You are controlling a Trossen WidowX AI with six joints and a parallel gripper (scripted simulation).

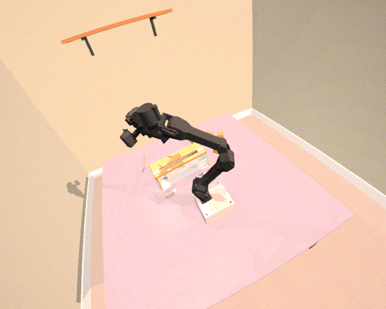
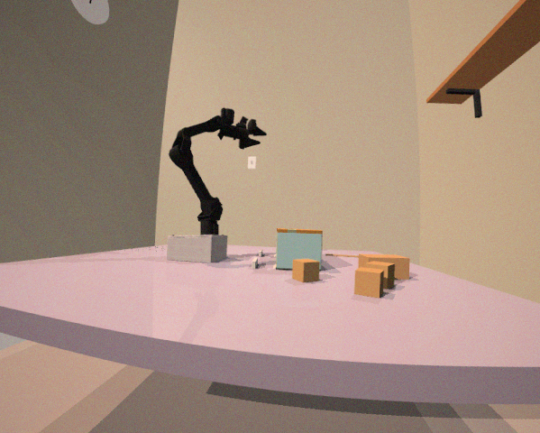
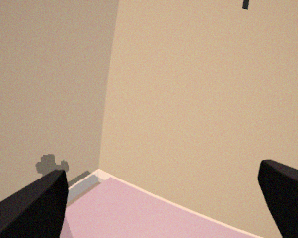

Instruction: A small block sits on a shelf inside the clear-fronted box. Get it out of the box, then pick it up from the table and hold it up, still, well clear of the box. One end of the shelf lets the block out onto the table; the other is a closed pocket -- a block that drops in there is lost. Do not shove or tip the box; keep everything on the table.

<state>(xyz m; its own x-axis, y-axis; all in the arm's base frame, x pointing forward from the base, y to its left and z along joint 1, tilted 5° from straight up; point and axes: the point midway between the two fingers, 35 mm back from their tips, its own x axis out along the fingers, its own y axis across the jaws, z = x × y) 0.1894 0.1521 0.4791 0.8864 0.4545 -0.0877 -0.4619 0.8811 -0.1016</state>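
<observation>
The green block is 14 cm ahead of my gripper tip, 18 cm to the right of it and 49 cm below it. The rest, counted from my gripper tip: clear-fronted box 12 cm ahead, 18 cm to the right, 51 cm below; then thin orange stick 43 cm ahead, 6 cm to the left, 57 cm below.
</observation>
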